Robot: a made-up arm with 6 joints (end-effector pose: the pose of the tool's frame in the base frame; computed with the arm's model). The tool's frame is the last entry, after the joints.
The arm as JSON. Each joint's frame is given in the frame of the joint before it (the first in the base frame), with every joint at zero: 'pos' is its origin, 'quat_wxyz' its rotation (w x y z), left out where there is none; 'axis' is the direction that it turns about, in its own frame. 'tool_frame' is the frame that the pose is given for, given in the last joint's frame.
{
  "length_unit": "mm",
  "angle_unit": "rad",
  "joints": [
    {
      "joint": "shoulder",
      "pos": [
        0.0,
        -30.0,
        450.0
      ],
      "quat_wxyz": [
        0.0,
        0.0,
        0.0,
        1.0
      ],
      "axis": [
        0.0,
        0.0,
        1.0
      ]
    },
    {
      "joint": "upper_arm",
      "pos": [
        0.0,
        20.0,
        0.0
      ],
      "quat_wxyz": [
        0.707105,
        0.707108,
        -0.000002,
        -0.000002
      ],
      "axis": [
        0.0,
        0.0,
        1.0
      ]
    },
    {
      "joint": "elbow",
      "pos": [
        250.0,
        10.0,
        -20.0
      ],
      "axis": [
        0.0,
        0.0,
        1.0
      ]
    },
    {
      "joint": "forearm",
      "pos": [
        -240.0,
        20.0,
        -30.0
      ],
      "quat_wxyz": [
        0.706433,
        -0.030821,
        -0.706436,
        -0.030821
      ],
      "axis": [
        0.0,
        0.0,
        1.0
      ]
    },
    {
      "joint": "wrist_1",
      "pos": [
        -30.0,
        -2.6,
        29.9
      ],
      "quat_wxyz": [
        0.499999,
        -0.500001,
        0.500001,
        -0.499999
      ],
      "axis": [
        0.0,
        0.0,
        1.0
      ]
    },
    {
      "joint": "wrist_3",
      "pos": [
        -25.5,
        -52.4,
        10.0
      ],
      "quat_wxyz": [
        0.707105,
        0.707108,
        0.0,
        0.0
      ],
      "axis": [
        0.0,
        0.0,
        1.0
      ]
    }
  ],
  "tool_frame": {
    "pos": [
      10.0,
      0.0,
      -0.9
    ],
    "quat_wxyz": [
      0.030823,
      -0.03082,
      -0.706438,
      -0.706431
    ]
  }
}
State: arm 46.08 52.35 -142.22 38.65 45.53 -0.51
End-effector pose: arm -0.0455 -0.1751 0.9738 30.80 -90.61 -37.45
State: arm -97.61 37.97 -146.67 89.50 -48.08 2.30
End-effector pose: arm -0.0768 0.2733 0.8886 -41.50 127.22 76.95
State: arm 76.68 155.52 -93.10 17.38 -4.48 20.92
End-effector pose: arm 0.1837 0.3515 0.2800 -56.82 -39.76 15.54
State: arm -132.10 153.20 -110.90 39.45 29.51 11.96
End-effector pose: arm -0.3710 -0.3291 0.3393 -8.31 83.95 -155.00
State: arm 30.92 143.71 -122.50 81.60 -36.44 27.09
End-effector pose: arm 0.4827 0.1272 0.4957 3.41 14.57 -90.80
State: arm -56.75 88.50 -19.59 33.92 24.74 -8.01
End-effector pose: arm 0.0008 -0.1812 0.3998 -59.16 54.39 -62.41
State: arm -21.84 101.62 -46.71 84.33 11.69 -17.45
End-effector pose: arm 0.2051 -0.1929 0.4295 -42.34 34.86 -78.54
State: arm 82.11 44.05 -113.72 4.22 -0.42 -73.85
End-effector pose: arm 0.0858 -0.1471 0.9462 3.22 -131.46 -100.68
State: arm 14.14 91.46 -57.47 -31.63 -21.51 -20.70
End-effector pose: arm 0.3170 -0.0261 0.5813 -82.82 -110.95 -15.30
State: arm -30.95 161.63 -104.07 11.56 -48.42 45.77
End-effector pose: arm 0.3402 -0.3416 0.3148 -43.74 -12.37 -117.83
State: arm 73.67 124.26 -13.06 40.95 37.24 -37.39
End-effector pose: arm 0.0813 -0.0253 0.3507 -82.90 -3.88 94.32
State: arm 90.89 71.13 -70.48 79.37 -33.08 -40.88
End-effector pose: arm 0.1111 0.2051 0.6933 -6.69 -48.26 -29.33
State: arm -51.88 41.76 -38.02 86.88 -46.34 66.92
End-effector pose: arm -0.0260 -0.1914 0.6213 -95.91 15.24 150.35
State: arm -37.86 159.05 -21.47 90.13 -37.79 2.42
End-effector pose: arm -0.0544 -0.1285 0.3217 -106.08 117.75 -71.51
